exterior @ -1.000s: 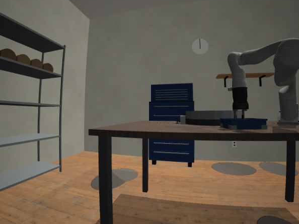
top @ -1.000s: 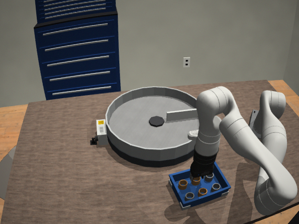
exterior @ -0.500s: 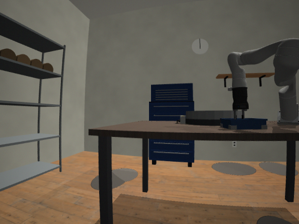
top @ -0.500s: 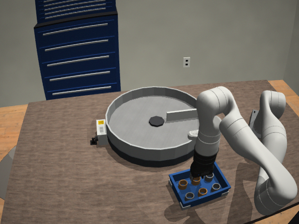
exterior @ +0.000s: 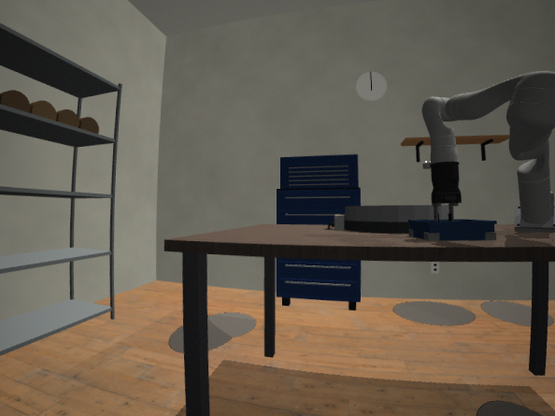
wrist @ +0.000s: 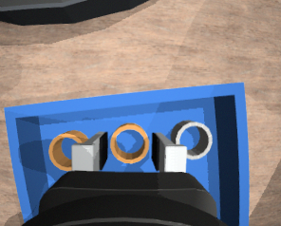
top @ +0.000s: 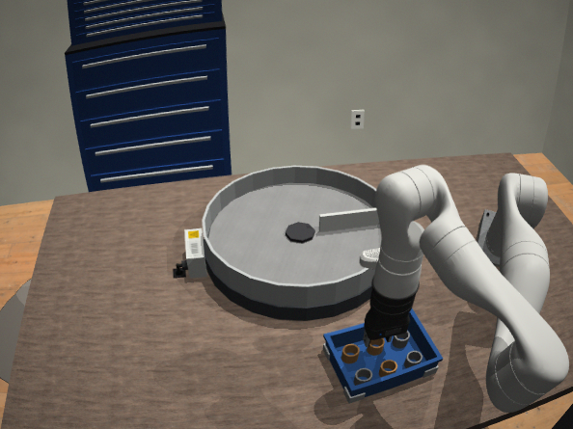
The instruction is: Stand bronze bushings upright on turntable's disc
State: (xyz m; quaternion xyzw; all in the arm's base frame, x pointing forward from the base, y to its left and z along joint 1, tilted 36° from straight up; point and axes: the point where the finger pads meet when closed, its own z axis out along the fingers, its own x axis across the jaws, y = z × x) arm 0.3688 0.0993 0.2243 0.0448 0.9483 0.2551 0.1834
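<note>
My gripper is now 30 mm to the right of the blue crate and 30 mm above it. Also, from my hand: turntable: 320 mm to the right, 90 mm ahead.
</note>
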